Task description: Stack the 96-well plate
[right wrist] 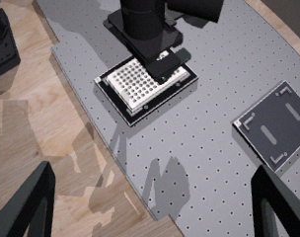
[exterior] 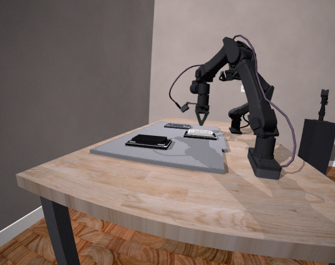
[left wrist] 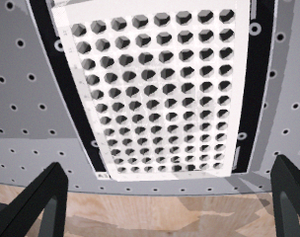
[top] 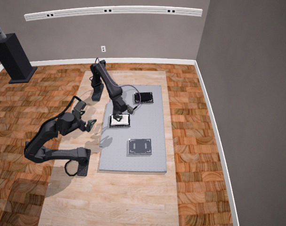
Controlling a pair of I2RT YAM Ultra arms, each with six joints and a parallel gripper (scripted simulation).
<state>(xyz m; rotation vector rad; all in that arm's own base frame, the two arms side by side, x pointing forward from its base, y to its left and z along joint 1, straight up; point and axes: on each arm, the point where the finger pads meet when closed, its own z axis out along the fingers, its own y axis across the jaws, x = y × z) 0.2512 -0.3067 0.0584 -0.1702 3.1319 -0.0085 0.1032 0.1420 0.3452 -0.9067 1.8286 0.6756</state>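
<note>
The white 96-well plate is 5 cm below my left hand. From my left hand the other things lie so: grey plate nest 16 cm ahead, 22 cm to the right, 7 cm below; then black 96-well plate 19 cm ahead, 25 cm to the left, 5 cm below; then black plate nest 7 cm below.
</note>
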